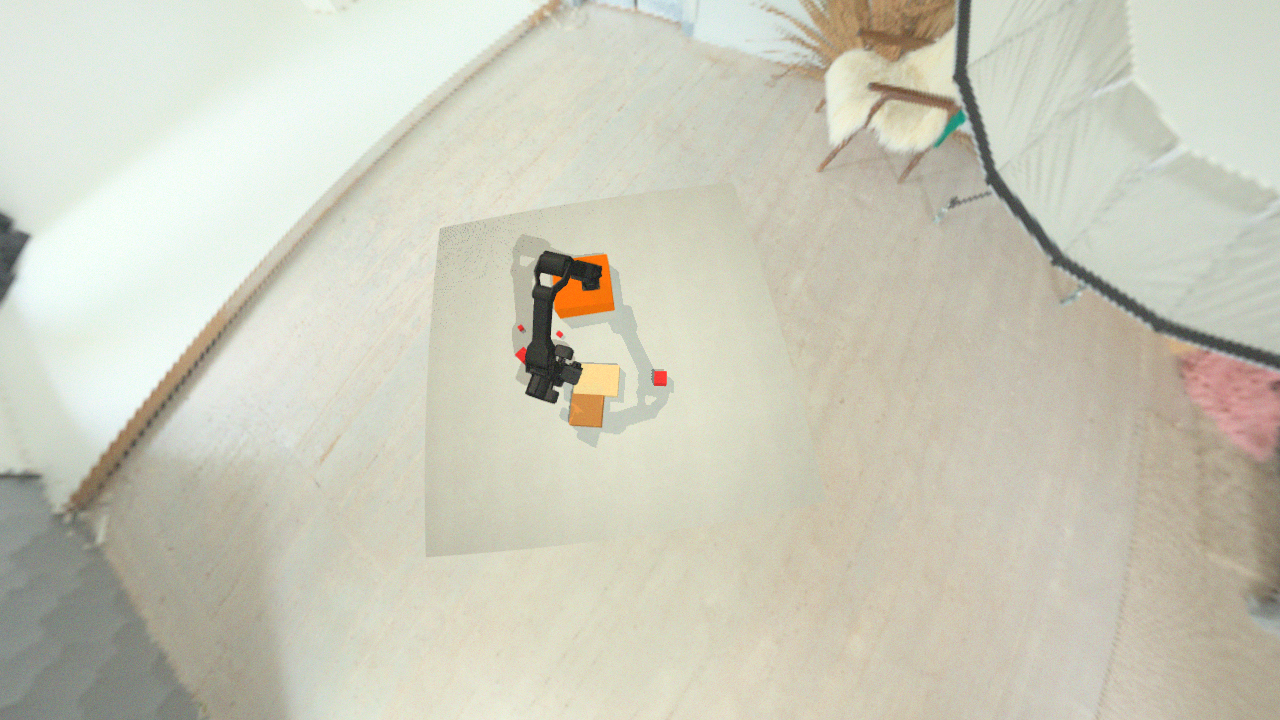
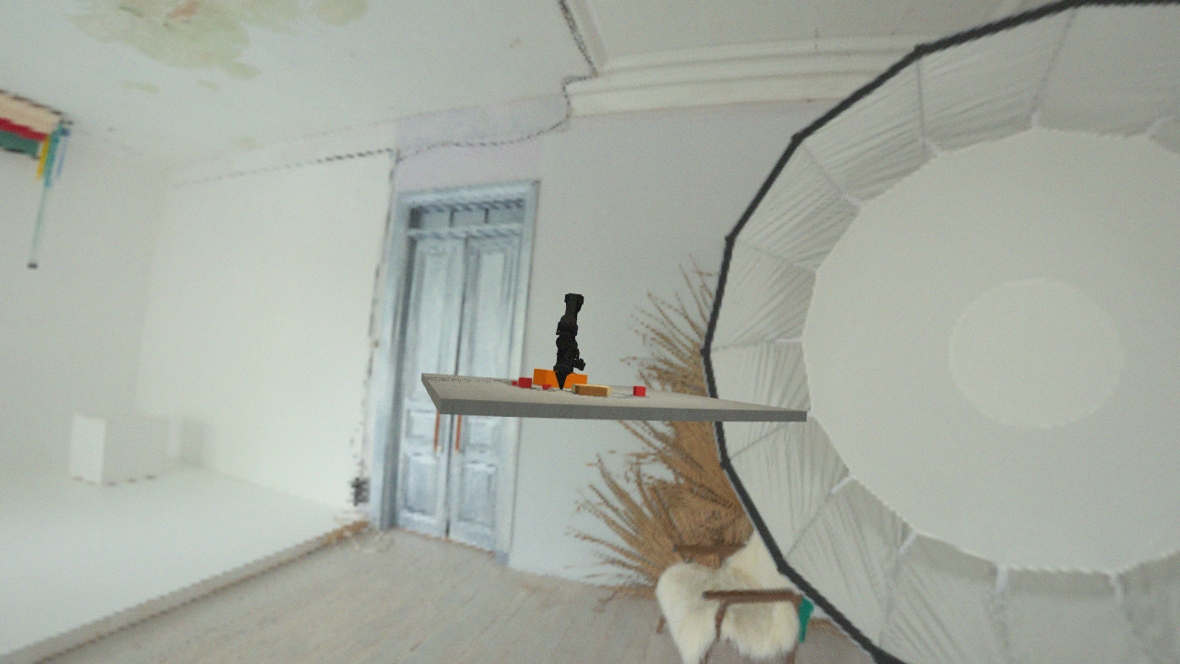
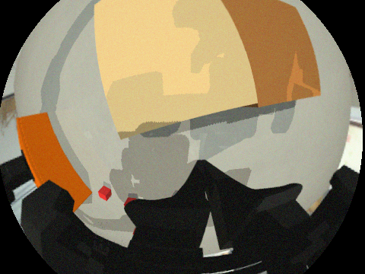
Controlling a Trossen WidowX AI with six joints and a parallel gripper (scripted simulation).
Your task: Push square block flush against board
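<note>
The pale tan flat board lies 120 mm to the left of my gripper tip, 20 mm ahead of it and 10 mm above it. Round my gripper tip: darker orange square block 120 mm ahead, 80 mm to the left, 10 mm above.
</note>
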